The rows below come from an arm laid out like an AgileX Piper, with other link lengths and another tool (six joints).
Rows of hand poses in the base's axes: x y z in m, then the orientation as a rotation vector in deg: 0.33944 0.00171 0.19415 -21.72 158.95 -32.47; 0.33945 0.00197 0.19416 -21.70 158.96 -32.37; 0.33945 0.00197 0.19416 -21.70 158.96 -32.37; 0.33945 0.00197 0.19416 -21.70 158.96 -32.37; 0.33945 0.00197 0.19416 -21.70 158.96 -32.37; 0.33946 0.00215 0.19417 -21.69 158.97 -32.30; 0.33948 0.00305 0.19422 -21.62 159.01 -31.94; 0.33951 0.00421 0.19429 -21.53 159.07 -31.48; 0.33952 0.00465 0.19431 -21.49 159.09 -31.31; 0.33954 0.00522 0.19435 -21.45 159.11 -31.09; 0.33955 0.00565 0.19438 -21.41 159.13 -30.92; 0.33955 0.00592 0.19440 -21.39 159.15 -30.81; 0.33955 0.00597 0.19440 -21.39 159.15 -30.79; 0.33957 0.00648 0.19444 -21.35 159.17 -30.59; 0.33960 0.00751 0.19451 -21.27 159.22 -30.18; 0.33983 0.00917 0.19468 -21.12 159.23 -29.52; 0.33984 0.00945 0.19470 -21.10 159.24 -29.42; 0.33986 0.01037 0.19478 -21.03 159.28 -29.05; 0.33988 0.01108 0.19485 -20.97 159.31 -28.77; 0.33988 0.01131 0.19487 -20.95 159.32 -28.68; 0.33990 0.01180 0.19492 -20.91 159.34 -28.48; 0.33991 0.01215 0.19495 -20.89 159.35 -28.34; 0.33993 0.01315 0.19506 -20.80 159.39 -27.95; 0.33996 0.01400 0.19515 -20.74 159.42 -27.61
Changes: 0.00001 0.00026 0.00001 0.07 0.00 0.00; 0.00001 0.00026 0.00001 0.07 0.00 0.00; 0.00001 0.00026 0.00001 0.07 0.00 0.00; 0.00001 0.00026 0.00001 0.07 0.00 0.00; 0.00002 0.00044 0.00002 0.12 0.00 0.00; 0.00004 0.00134 0.00007 0.38 -0.01 -0.01; 0.00007 0.00250 0.00014 0.71 -0.01 -0.02; 0.00008 0.00294 0.00016 0.83 -0.02 -0.03; 0.00010 0.00351 0.00020 0.99 -0.03 -0.03; 0.00011 0.00394 0.00023 1.11 -0.03 -0.04; 0.00011 0.00421 0.00025 1.19 -0.02 -0.04; 0.00011 0.00426 0.00025 1.20 -0.02 -0.04; 0.00013 0.00477 0.00029 1.34 -0.03 -0.05; 0.00016 0.00580 0.00036 1.64 -0.03 -0.06; 0.00039 0.00746 0.00053 2.11 -0.11 -0.07; 0.00040 0.00774 0.00055 2.18 -0.11 -0.07; 0.00042 0.00866 0.00063 2.45 -0.11 -0.08; 0.00044 0.00937 0.00070 2.65 -0.11 -0.09; 0.00044 0.00960 0.00072 2.71 -0.12 -0.09; 0.00046 0.01009 0.00077 2.85 -0.12 -0.10; 0.00047 0.01044 0.00080 2.95 -0.12 -0.10; 0.00049 0.01144 0.00091 3.23 -0.13 -0.11; 0.00052 0.01229 0.00100 3.48 -0.14 -0.12
